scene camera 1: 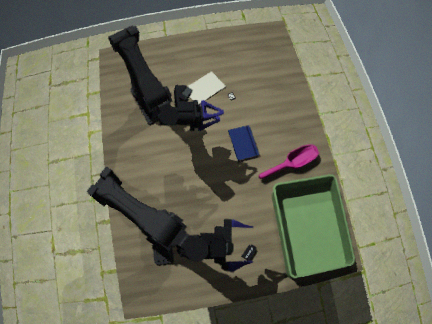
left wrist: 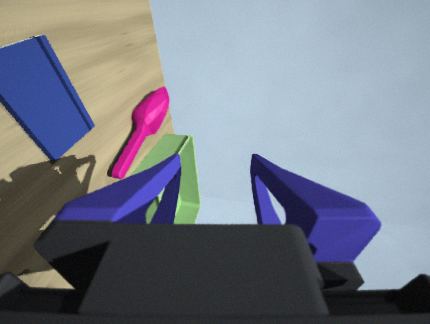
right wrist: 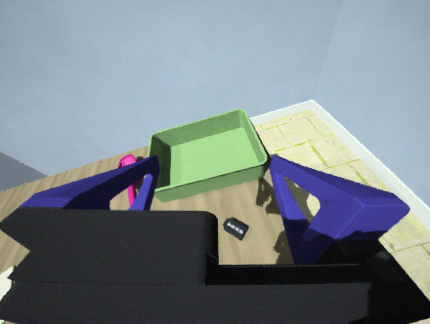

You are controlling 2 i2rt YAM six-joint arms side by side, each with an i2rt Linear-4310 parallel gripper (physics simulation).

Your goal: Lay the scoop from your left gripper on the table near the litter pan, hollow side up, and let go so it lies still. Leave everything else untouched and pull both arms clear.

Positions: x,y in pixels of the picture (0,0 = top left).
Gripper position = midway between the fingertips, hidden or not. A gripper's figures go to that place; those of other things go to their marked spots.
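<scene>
There's a magenta scoop (scene camera 1: 303,155) that's 1.47 m from the lens, and my left gripper (scene camera 1: 221,115) is 1.24 m from the lens.
</scene>
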